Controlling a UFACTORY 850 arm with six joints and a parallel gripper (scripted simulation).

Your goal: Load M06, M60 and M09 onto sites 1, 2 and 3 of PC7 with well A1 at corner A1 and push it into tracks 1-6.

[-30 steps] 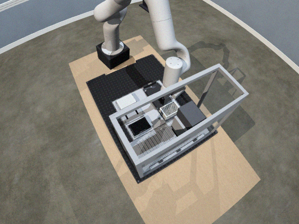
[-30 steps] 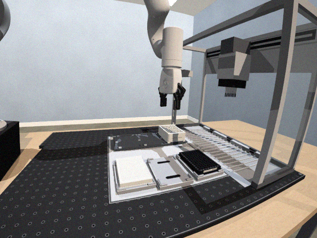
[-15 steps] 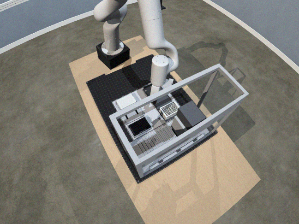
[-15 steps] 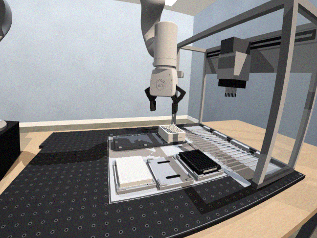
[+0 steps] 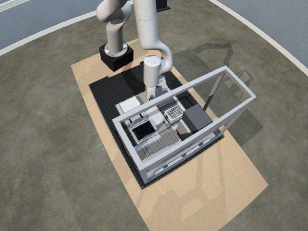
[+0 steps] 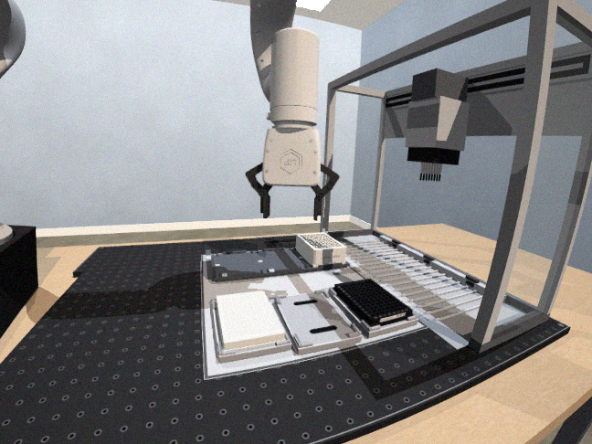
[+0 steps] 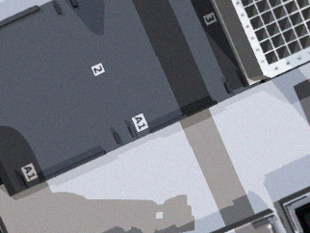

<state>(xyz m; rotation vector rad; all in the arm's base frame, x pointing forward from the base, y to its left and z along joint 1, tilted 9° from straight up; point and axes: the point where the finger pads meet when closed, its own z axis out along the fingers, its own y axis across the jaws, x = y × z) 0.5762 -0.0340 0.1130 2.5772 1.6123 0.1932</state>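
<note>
Right now my hand is 10 cm past the nest S1, 10 cm to the left of it and 15 cm above it. Also, from my hand: dark carrier PC7: 2 cm ahead, 12 cm to the left, 14 cm below; then white 96-well plate: 12 cm ahead, 12 cm to the left, 12 cm below; then nest S2: 12 cm to the right, 15 cm below.
</note>
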